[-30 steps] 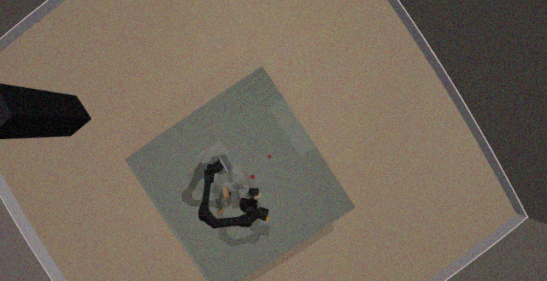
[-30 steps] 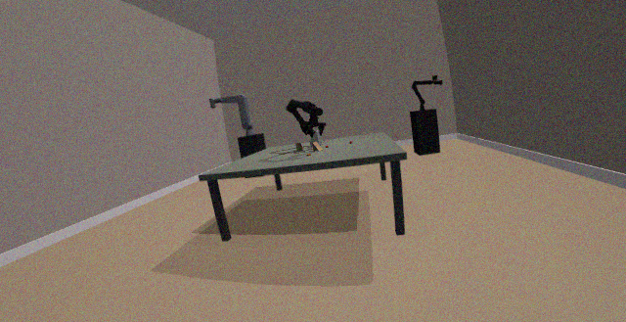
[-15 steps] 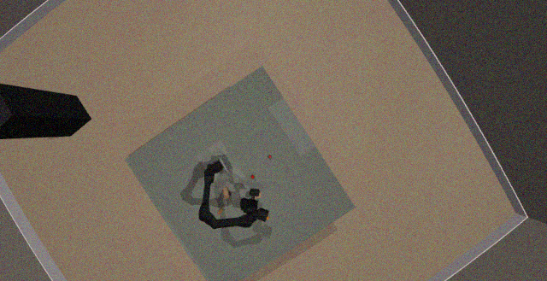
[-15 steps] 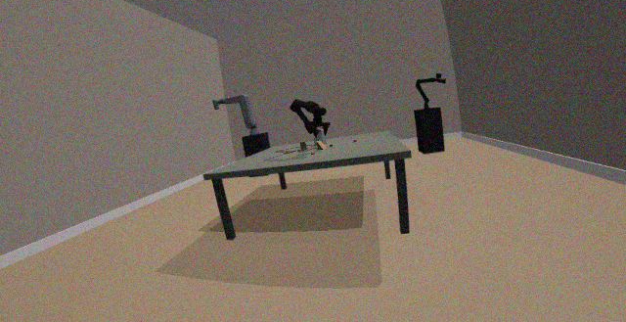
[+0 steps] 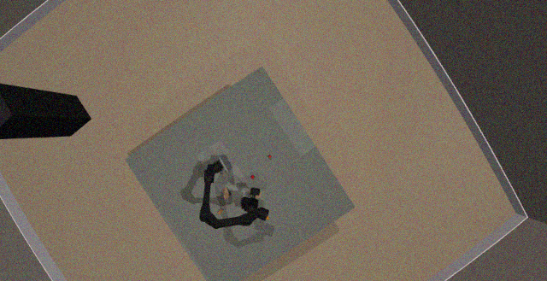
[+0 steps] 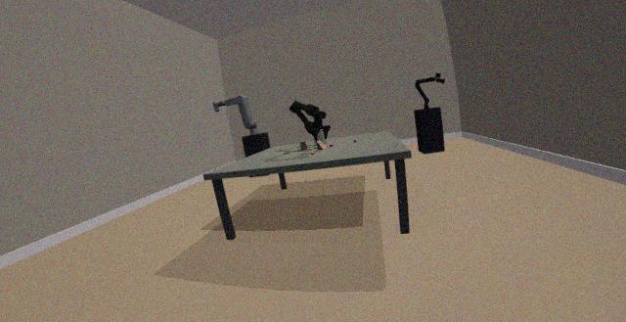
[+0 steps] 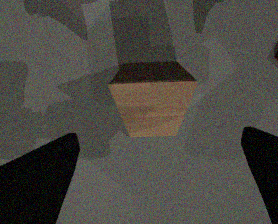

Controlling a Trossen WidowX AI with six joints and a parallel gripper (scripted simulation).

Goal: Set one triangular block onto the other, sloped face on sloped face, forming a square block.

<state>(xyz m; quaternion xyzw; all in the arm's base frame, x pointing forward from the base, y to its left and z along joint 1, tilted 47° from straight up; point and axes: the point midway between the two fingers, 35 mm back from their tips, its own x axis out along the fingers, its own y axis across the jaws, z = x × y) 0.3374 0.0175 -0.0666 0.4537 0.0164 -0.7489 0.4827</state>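
My gripper tip is 50 mm above the triangular block and 10 mm to the left of it.
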